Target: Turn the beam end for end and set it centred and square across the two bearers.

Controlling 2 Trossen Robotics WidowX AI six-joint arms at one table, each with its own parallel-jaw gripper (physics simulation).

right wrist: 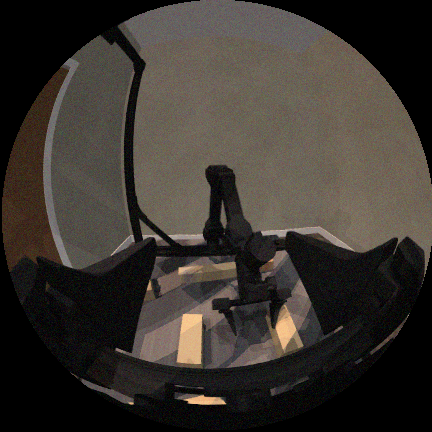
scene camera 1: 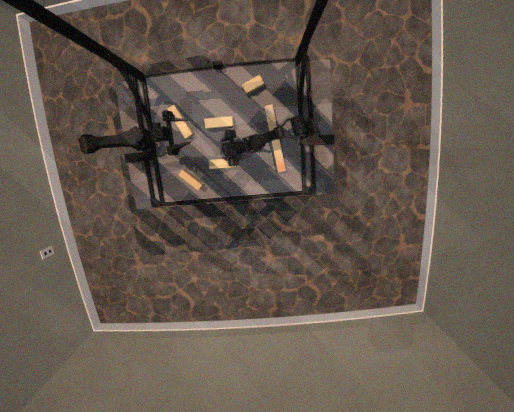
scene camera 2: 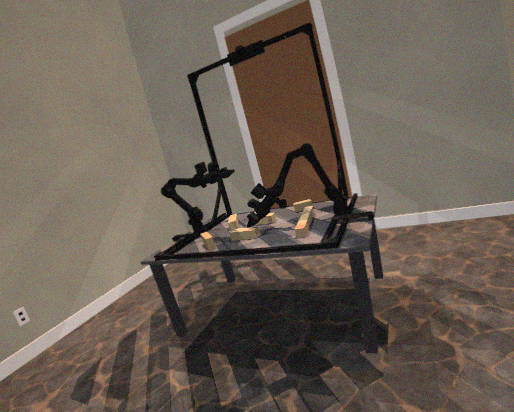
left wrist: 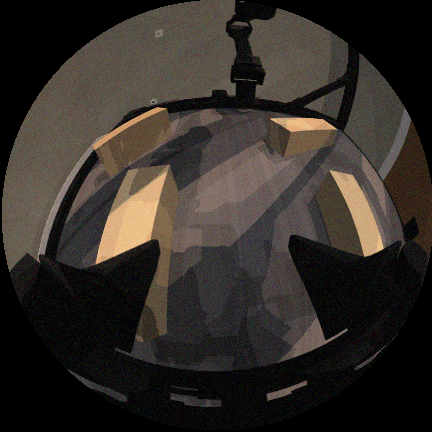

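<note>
The beam is a long pale bar with an orange end, lying on the table at the right of scene camera 1. The two bearers are shorter pale blocks, roughly parallel: the upper bearer and the lower bearer. My left gripper is open and empty, low near the bearers; it hides part of the lower one. My right gripper is open and empty, raised above the table at the left.
Other pale blocks lie around: one at the top, a slanted one under the right gripper, and another at the lower left. A black frame borders the table.
</note>
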